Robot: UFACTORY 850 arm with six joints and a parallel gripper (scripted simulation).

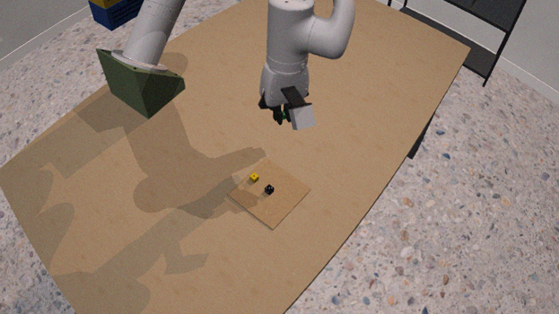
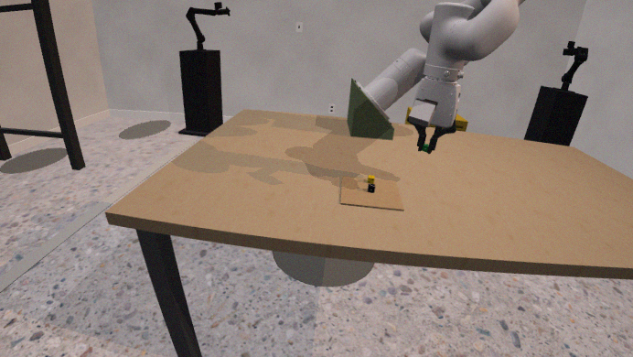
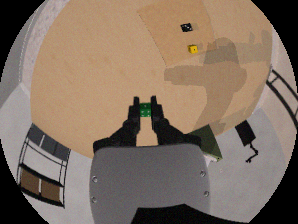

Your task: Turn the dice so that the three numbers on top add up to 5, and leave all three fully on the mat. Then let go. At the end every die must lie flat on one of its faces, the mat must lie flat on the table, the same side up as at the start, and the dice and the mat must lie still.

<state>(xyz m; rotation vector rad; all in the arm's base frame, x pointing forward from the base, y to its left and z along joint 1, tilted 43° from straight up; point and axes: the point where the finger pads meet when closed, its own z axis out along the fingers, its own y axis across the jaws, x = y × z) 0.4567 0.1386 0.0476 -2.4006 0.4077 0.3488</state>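
The green die is 10 mm below my hand and 10 mm behind it. Also, from my hand: tan mat: 120 mm to the right, 110 mm below, 80 mm ahead; black die: 120 mm to the right, 100 mm below, 80 mm ahead; yellow die: 120 mm to the right, 100 mm below, 30 mm ahead.
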